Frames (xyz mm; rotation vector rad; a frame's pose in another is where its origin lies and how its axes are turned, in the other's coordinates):
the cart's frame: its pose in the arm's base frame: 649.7 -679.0 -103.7 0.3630 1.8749 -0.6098
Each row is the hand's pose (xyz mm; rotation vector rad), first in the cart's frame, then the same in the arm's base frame.
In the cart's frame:
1: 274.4 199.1 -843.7 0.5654 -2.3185 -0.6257
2: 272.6 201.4 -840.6 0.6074 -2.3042 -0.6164
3: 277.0 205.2 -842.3 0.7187 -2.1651 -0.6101
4: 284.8 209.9 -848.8 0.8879 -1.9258 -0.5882
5: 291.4 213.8 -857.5 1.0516 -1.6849 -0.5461
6: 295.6 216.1 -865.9 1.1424 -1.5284 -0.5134
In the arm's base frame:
1: 0.0 -45.5 -161.9 -0.5376 -0.5084 -1.1213
2: 4.3 -45.3 -161.7 -0.5105 -0.5096 -1.1470
3: 3.3 -41.4 -166.2 -0.4256 -0.4176 -1.2528
4: -2.2 -34.1 -172.7 -0.2738 -0.2596 -1.4176
5: -9.4 -26.2 -177.2 -0.0994 -0.1093 -1.5704
6: -16.2 -19.7 -179.2 0.0164 -0.0101 -1.6569

